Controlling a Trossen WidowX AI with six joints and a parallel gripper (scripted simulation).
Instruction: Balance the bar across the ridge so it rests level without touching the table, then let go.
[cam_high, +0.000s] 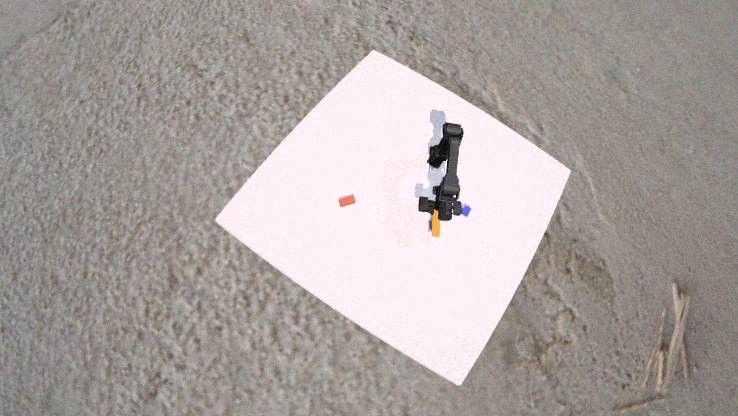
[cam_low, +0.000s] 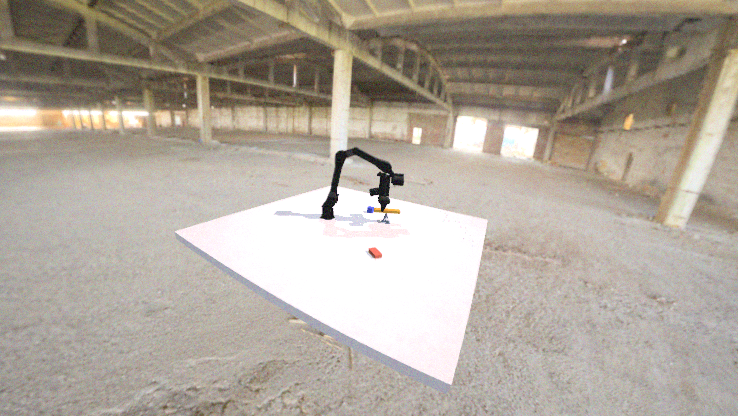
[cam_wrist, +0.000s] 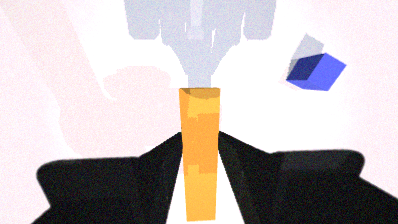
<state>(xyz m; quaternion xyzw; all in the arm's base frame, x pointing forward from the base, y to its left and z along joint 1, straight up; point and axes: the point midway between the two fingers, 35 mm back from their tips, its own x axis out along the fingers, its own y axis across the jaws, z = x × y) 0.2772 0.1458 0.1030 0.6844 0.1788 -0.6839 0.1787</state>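
Now: gripper tip 20 mm short of the bar and 10 mm to the right of it. From my gripper tip the other things lie so: blue cube: 130 mm behind, 110 mm to the left, 50 mm below; red block: 150 mm ahead, 360 mm to the right, 60 mm below.
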